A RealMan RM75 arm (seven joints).
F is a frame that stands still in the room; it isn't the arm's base.
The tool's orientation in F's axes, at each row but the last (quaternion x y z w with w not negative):
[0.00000 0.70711 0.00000 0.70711]
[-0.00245 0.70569 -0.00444 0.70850]
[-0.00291 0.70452 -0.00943 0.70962]
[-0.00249 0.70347 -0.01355 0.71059]
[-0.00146 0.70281 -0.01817 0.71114]
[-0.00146 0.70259 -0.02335 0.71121]
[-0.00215 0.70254 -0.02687 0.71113]
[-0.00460 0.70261 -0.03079 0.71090]
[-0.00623 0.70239 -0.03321 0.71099]
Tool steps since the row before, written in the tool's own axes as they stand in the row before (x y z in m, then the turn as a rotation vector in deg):
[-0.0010 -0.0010 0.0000 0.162 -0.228 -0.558]
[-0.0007 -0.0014 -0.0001 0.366 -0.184 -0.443]
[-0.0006 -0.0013 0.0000 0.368 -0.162 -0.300]
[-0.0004 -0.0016 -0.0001 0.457 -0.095 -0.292]
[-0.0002 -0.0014 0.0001 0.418 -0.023 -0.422]
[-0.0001 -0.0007 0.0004 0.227 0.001 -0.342]
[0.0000 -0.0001 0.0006 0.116 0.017 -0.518]
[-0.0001 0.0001 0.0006 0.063 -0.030 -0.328]
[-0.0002 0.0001 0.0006 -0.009 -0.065 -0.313]
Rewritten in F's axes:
[0.0000 -0.0010 0.0010 -0.558 -0.228 -0.162]
[-0.0001 -0.0014 0.0007 -0.442 -0.186 -0.366]
[0.0000 -0.0013 0.0006 -0.299 -0.166 -0.367]
[-0.0001 -0.0016 0.0004 -0.289 -0.101 -0.458]
[0.0001 -0.0014 0.0002 -0.418 -0.025 -0.422]
[0.0004 -0.0007 0.0001 -0.339 0.004 -0.231]
[0.0006 -0.0001 0.0000 -0.516 0.030 -0.123]
[0.0006 0.0001 0.0001 -0.328 -0.021 -0.066]
[0.0006 0.0001 0.0002 -0.315 -0.053 0.008]

